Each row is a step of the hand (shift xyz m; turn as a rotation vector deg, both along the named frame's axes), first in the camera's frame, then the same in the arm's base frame.
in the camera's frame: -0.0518 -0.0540 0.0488 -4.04 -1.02 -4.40
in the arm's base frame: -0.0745 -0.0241 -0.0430 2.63 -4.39 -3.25
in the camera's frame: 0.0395 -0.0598 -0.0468 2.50 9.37 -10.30
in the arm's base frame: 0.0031 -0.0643 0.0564 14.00 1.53 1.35
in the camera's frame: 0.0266 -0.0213 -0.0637 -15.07 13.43 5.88
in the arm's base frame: 0.0391 -0.0483 0.0369 2.62 10.18 -18.21
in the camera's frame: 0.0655 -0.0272 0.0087 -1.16 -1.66 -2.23
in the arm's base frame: -0.0196 0.0001 0.0687 0.69 -2.88 -0.53
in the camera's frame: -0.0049 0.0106 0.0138 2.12 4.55 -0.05
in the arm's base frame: -0.0048 0.0152 -0.0085 2.93 3.94 1.04
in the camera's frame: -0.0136 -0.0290 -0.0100 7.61 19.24 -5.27
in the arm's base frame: -0.0105 -0.0314 -0.0057 16.31 13.30 3.59
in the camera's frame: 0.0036 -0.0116 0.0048 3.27 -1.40 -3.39
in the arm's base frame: -0.0106 -0.0051 0.0056 2.03 -2.33 3.82
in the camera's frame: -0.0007 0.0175 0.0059 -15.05 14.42 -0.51
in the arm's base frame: 0.0059 0.0167 -0.0052 8.28 7.09 -17.77
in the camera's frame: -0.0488 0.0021 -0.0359 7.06 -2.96 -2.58
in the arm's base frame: 0.0268 -0.0316 -0.0442 0.66 -2.13 7.77
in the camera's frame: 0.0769 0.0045 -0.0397 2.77 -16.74 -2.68
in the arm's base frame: 0.0387 -0.0022 0.0775 -7.89 -13.71 6.71
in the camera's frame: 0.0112 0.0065 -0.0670 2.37 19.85 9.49
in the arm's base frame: 0.0577 -0.0327 0.0161 4.68 21.40 -3.10
